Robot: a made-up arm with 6 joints.
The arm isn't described. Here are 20 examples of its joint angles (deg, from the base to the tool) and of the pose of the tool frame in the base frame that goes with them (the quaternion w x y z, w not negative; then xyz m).
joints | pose
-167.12 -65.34 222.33 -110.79 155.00 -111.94 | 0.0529 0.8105 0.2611 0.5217 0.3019 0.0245 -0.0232
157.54 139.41 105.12 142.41 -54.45 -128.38 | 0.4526 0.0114 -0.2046 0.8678 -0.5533 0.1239 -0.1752
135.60 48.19 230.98 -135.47 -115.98 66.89 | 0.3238 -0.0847 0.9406 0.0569 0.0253 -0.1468 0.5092
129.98 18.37 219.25 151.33 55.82 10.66 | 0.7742 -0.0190 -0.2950 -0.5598 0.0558 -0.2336 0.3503
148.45 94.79 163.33 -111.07 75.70 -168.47 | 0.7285 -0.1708 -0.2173 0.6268 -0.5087 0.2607 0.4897
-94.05 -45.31 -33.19 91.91 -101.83 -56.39 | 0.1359 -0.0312 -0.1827 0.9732 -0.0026 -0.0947 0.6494
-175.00 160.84 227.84 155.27 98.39 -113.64 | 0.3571 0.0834 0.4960 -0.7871 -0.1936 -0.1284 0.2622
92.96 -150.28 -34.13 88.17 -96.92 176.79 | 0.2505 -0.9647 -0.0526 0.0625 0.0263 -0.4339 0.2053
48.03 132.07 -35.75 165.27 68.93 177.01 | 0.3835 0.2891 -0.8234 0.3024 -0.1570 0.0023 -0.1092
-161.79 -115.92 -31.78 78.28 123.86 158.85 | 0.7894 0.3326 0.1298 -0.4994 0.3534 0.1424 0.4498
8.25 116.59 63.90 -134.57 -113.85 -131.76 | 0.6931 -0.3228 -0.6098 0.2086 0.4310 0.1492 -0.2707
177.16 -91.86 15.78 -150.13 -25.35 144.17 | 0.1006 -0.8933 0.0883 -0.4290 0.3780 -0.1249 0.5750
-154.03 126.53 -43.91 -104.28 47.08 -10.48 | 0.7031 -0.4069 -0.3260 0.4835 0.1142 0.0221 0.0792
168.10 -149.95 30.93 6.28 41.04 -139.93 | 0.8646 -0.3303 0.3783 0.0152 0.5437 0.0097 -0.0858
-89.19 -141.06 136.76 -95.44 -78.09 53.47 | 0.5030 0.8572 0.0028 -0.1103 0.0076 0.2796 -0.4151
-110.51 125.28 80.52 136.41 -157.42 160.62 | 0.1078 -0.6670 -0.4824 -0.5574 -0.1233 -0.5824 -0.1679
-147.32 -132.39 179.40 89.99 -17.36 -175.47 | 0.1618 -0.3544 0.4871 0.7816 -0.0749 -0.0480 -0.1934
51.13 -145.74 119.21 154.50 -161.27 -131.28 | 0.7837 -0.2375 -0.5723 -0.0440 -0.1903 -0.0602 -0.4213
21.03 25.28 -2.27 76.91 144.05 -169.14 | 0.0488 -0.2979 -0.6192 -0.7249 0.4949 0.1606 0.4572
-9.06 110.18 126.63 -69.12 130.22 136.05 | 0.3028 -0.0912 0.1531 -0.9363 0.6774 -0.1522 0.0994
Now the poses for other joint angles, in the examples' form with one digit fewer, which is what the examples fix.
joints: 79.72 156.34 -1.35 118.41 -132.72 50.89
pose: 0.756 0.561 0.228 0.249 -0.086 -0.150 -0.321
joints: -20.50 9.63 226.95 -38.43 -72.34 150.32
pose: 0.331 0.412 0.346 0.776 -0.296 0.008 0.387
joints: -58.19 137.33 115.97 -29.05 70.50 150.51
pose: 0.132 -0.670 0.455 -0.571 0.195 -0.517 -0.212
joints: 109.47 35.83 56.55 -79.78 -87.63 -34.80
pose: 0.014 0.139 -0.772 -0.621 -0.172 0.552 0.505
